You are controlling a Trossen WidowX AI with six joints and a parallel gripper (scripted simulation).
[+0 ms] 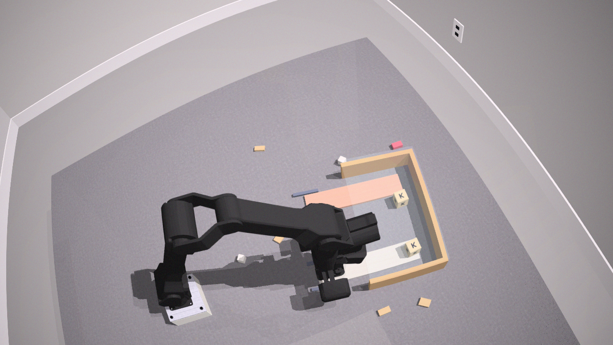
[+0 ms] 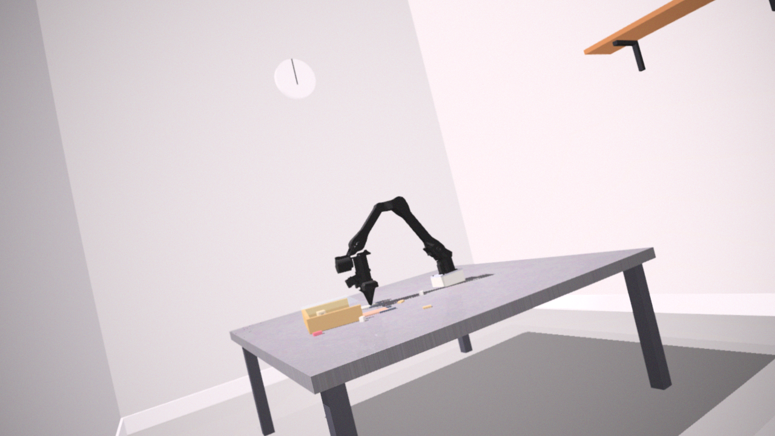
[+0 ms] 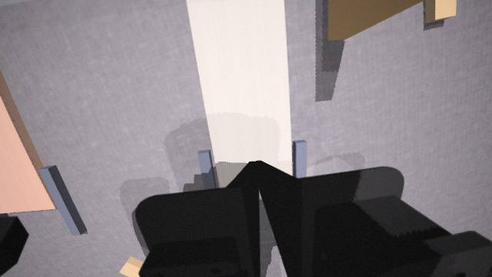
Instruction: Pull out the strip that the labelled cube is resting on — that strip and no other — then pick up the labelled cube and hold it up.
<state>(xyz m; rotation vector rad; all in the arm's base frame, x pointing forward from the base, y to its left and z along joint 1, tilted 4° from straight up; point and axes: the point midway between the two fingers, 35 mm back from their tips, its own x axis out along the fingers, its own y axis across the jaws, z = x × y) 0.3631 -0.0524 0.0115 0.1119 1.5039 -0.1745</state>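
Right now my gripper tip is 90 mm short of the white strip and 20 mm to the left of it.
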